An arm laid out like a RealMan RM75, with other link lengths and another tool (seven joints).
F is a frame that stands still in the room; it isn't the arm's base.
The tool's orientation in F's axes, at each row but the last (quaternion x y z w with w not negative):
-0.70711, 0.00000, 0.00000, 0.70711
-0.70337, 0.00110, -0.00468, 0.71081
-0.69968, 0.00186, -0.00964, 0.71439
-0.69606, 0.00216, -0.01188, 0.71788
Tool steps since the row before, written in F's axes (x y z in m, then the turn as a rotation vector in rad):
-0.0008, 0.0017, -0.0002, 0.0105, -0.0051, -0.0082
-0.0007, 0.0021, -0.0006, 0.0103, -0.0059, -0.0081
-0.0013, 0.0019, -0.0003, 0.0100, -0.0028, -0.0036
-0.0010, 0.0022, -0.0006, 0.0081, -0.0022, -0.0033
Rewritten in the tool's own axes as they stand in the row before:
-0.0008, 0.0002, 0.0017, 0.0105, 0.0082, -0.0051
-0.0007, 0.0006, 0.0021, 0.0103, 0.0081, -0.0059
-0.0013, 0.0003, 0.0019, 0.0100, 0.0037, -0.0027
-0.0011, 0.0007, 0.0022, 0.0081, 0.0033, -0.0021

